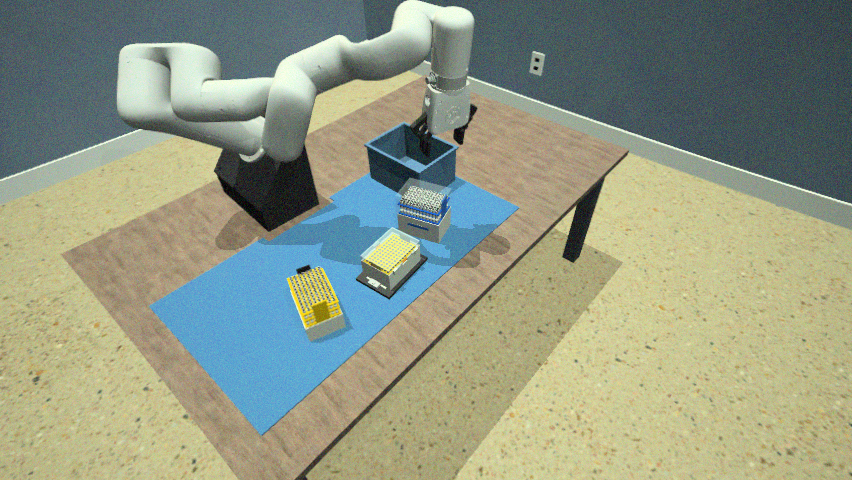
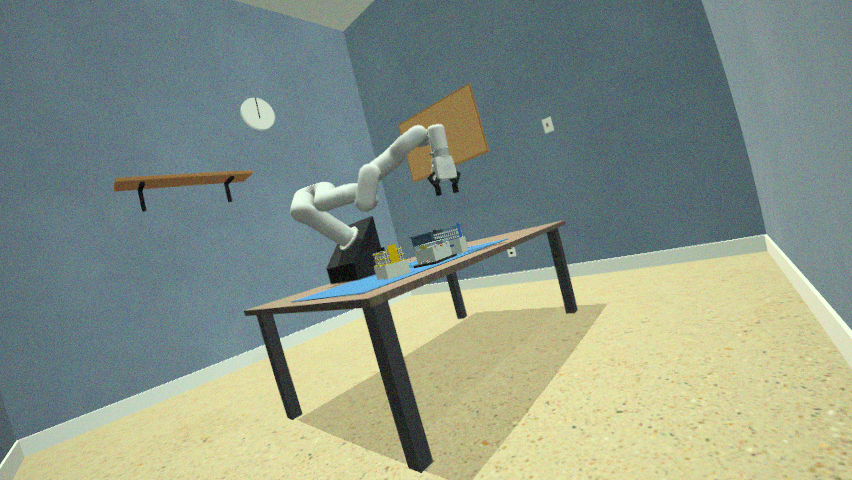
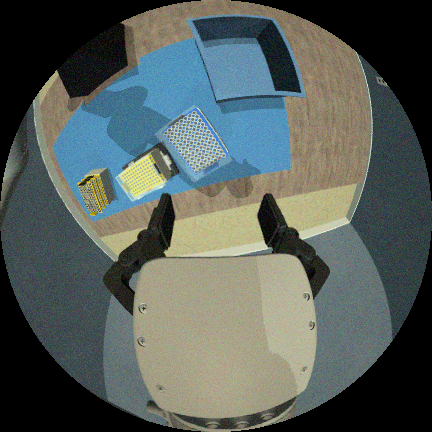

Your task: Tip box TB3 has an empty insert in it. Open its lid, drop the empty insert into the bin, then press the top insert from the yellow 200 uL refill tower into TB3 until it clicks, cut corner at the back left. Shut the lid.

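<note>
My gripper [image 1: 442, 141] [image 2: 447, 190] [image 3: 217, 203] is open and empty, high above the table's far part near the bin. The open blue bin [image 1: 386, 169] [image 3: 250, 99] stands at the back of the mat; no insert shows on its visible floor. A grey tip box [image 1: 390, 279] [image 2: 434, 254] with a yellow top under a clear, apparently shut lid stands on a dark base in the middle; its label is unreadable, so I cannot confirm it is TB3. The yellow refill tower [image 1: 314, 292] [image 2: 392, 270] [image 3: 93, 193] has stacked inserts in a grey base.
A blue-and-white rack stack [image 1: 423, 208] [image 3: 195, 141] with a clear cover stands between the tip box and the bin. The blue mat [image 1: 238, 339] lies on the wooden table [image 1: 536, 143]. The arm's black pedestal [image 1: 268, 193] [image 3: 95, 60] stands at the table's rear side.
</note>
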